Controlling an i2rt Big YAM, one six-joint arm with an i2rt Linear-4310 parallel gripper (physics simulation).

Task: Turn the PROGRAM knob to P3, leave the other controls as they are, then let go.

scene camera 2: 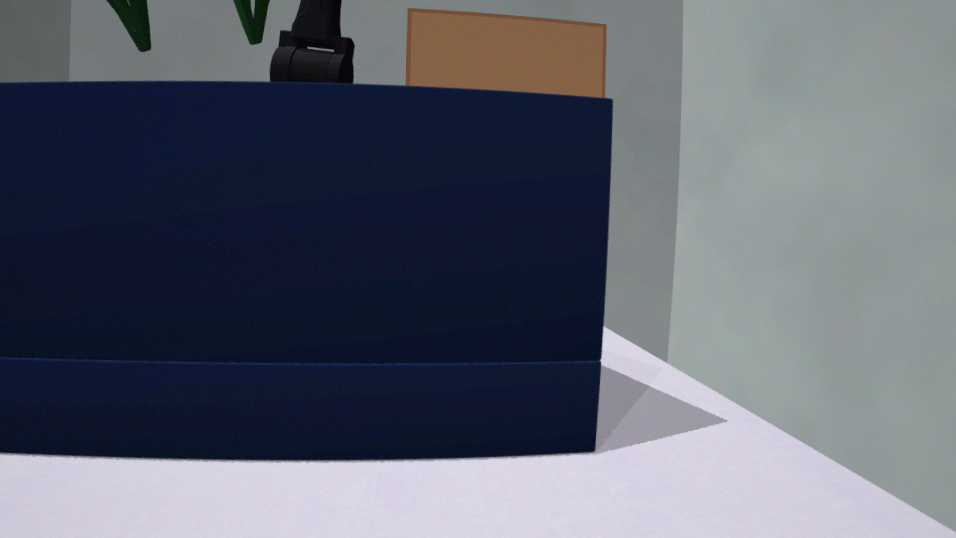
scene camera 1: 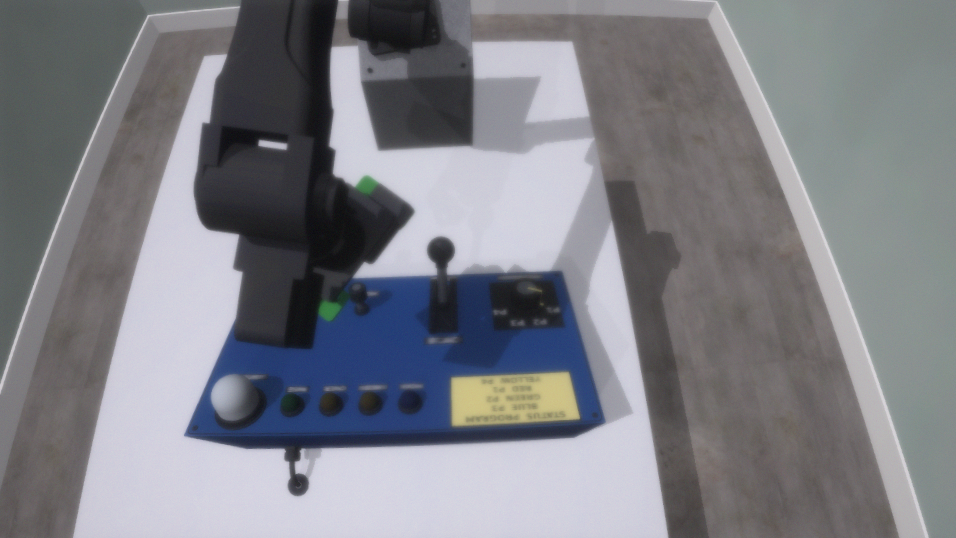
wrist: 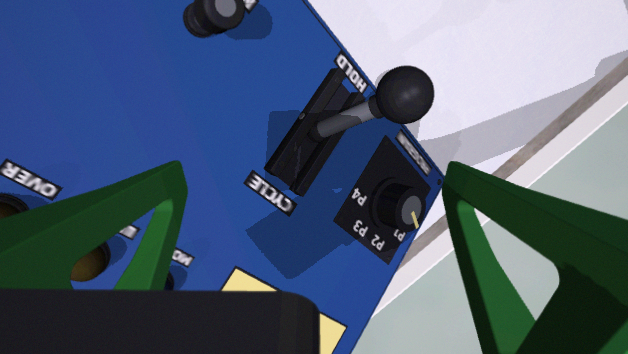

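Seen in the pictures: gripper, fingertip midpoint: (scene camera 2: 205, 47) (scene camera 1: 370, 259) (wrist: 314, 175); arm's base, link origin: (scene camera 1: 401, 23).
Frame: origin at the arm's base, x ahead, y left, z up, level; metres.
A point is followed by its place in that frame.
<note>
The PROGRAM knob (scene camera 1: 526, 288) @[x 0.457, y 0.094, z -0.115 m] (wrist: 412, 206) @[x 0.452, y 0.094, z -0.117 m] is a black round knob with a grey top, on a black plate (scene camera 1: 501, 299) @[x 0.453, y 0.061, z -0.149 m] (wrist: 386, 150) @[x 0.427, y 0.060, z -0.160 m] marked P1 to P4. Its yellow pointer line points toward P1. In the wrist view the P3 mark (wrist: 359, 228) @[x 0.500, y 0.069, z -0.127 m] lies between P4 and P2. My gripper (scene camera 1: 348, 246) (scene camera 2: 199, 46) @[x 0.432, y -0.101, z 0.016 m] (wrist: 314, 175) @[x 0.432, y -0.101, z 0.016 m] is open and empty, above the blue panel. In the wrist view the knob shows between the fingers, close to the right fingertip, apart from it. In scene camera 2 the panel's side hides the knob.
A lever with a black ball (scene camera 1: 440, 250) @[x 0.391, y -0.015, z -0.075 m] (wrist: 405, 94) @[x 0.382, y -0.025, z -0.076 m] rises beside the knob plate, near the HOLD label. A small black control (scene camera 1: 359, 295) @[x 0.419, y -0.138, z -0.104 m] (wrist: 220, 12) @[x 0.411, y -0.141, z -0.102 m] stands farther along. A white dome (scene camera 1: 235, 398) @[x 0.547, y -0.286, z -0.032 m], several round buttons and a yellow label (scene camera 1: 513, 399) @[x 0.610, y 0.030, z -0.075 m] are on the blue panel (scene camera 1: 394, 347) @[x 0.500, y -0.103, z -0.115 m] (scene camera 2: 300, 234) @[x 0.638, y -0.015, z -0.128 m] (wrist: 150, 100) @[x 0.482, y -0.147, z -0.119 m].
</note>
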